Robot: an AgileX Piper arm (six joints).
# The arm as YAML. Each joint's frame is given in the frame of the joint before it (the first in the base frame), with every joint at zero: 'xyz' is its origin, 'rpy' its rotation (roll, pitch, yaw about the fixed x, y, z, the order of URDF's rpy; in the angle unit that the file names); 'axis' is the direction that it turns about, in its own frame. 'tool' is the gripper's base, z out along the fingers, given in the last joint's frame.
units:
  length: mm
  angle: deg
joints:
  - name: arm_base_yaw
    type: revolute
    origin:
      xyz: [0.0, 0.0, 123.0]
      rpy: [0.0, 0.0, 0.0]
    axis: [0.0, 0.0, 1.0]
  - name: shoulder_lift
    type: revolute
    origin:
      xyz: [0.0, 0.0, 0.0]
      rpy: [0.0, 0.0, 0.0]
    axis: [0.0, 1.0, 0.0]
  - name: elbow
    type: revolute
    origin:
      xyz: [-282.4, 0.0, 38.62]
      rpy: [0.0, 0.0, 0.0]
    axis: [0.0, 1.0, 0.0]
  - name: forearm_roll
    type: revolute
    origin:
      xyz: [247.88, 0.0, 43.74]
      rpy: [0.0, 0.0, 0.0]
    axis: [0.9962, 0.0, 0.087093]
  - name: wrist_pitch
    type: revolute
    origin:
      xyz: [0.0, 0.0, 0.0]
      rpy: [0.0, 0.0, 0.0]
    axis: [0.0, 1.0, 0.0]
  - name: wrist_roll
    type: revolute
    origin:
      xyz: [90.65, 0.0, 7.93]
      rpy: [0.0, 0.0, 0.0]
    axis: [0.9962, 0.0, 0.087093]
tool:
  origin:
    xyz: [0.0, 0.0, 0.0]
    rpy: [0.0, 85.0, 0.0]
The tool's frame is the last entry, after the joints.
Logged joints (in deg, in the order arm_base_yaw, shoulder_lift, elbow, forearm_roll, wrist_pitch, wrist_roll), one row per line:
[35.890 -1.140 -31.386 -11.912 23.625 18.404]
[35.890 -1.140 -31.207 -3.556 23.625 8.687]
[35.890 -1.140 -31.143 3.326 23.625 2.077]
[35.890 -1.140 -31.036 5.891 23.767 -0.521]
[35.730 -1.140 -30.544 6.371 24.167 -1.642]
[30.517 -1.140 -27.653 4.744 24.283 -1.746]
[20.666 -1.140 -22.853 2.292 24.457 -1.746]
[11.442 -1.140 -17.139 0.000 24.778 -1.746]
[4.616 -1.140 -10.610 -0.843 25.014 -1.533]
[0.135 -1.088 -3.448 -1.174 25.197 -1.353]
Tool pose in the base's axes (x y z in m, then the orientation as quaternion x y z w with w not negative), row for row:
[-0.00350 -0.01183 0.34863 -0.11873 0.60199 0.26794 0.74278]
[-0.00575 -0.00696 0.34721 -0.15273 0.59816 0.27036 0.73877]
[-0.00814 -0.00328 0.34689 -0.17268 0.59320 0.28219 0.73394]
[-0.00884 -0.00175 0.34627 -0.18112 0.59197 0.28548 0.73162]
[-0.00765 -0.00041 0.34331 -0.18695 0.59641 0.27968 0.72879]
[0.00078 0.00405 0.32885 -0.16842 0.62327 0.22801 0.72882]
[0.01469 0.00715 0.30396 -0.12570 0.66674 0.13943 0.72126]
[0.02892 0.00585 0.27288 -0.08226 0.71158 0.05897 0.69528]
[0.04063 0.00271 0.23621 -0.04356 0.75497 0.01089 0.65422]
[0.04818 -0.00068 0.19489 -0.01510 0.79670 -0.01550 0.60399]
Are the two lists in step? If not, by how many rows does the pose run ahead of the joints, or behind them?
They are in step.
